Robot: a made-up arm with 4 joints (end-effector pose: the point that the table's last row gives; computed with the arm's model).
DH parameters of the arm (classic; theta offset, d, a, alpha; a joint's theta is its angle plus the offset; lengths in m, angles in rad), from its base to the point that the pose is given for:
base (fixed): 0 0.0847 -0.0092 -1.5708
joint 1: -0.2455 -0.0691 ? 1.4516
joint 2: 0 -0.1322 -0.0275 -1.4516
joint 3: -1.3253 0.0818 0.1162 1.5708
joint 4: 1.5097 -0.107 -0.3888 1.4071
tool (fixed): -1.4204 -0.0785 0 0
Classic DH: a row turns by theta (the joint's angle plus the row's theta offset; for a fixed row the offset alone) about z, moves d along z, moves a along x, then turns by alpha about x.
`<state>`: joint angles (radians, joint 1 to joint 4).
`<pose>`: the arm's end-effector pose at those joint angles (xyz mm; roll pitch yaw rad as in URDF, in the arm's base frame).
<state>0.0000 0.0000 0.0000 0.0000</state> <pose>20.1 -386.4 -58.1 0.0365 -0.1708 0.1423</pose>
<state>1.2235 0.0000 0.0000 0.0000</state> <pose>-133.5 -386.4 8.6 0.3003 1.0341 0.2768</pose>
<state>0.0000 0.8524 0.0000 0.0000</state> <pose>211.8 -216.3 -31.1 -0.0809 0.0190 0.9757</pose>
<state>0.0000 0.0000 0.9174 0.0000</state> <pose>-14.9 -386.4 -159.2 0.1890 0.7359 0.1896</pose>
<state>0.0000 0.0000 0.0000 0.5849</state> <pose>20.1 -378.4 170.3 -0.5431 -0.0646 0.2124</pose>
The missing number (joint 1, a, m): -0.0987
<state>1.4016 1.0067 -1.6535 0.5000</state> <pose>36.2 -422.2 44.5 0.4732 -0.4349 0.2549</pose>
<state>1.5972 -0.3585 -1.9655 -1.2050</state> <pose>54.9 -127.0 -27.2 0.8961 -0.6195 0.0264</pose>
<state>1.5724 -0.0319 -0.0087 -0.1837</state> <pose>-221.2 -363.7 63.6 0.5879 1.3518 0.3515</pose>
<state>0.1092 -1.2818 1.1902 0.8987</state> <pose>-200.9 -482.8 -126.3 0.1308 1.0495 -0.2818</pose>
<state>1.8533 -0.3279 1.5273 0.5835</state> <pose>-300.6 -423.9 105.1 2.9606 -0.0567 2.9036</pose>
